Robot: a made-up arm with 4 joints.
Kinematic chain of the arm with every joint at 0, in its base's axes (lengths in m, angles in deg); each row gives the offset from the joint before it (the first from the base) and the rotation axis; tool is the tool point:
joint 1: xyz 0 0 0.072 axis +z
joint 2: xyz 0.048 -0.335 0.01 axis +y
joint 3: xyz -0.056 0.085 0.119 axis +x
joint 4: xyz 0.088 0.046 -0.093 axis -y
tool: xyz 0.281 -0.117 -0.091
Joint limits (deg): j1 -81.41..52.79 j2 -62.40..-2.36 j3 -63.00..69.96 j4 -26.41..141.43
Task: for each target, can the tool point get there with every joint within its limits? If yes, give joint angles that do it. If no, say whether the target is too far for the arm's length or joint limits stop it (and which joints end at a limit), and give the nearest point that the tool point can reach.
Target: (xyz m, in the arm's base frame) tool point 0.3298 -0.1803 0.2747
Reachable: yes | joints 7.96 -57.53 24.31 -7.49
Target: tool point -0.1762 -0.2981 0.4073
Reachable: yes | joints -58.41 -38.52 -14.95 46.47
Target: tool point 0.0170 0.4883 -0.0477
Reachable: no: joint limits stop it (at a limit: joint 1, joint 2, joint 3, joint 4) | nearest point 0.1716 0.2377 0.0417 | short by 0.308 m
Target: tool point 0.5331 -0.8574 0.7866
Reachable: no: too far | nearest point 0.2866 -0.4609 0.3410 | short by 0.645 m
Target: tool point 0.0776 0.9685 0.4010
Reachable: no: too far | nearest point 0.1691 0.2256 0.1789 | short by 0.781 m
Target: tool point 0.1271 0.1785 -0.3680
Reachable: no: joint limits stop it (at a limit: joint 1, joint 2, joint 4) | nearest point 0.2793 0.1617 -0.0700 | short by 0.335 m
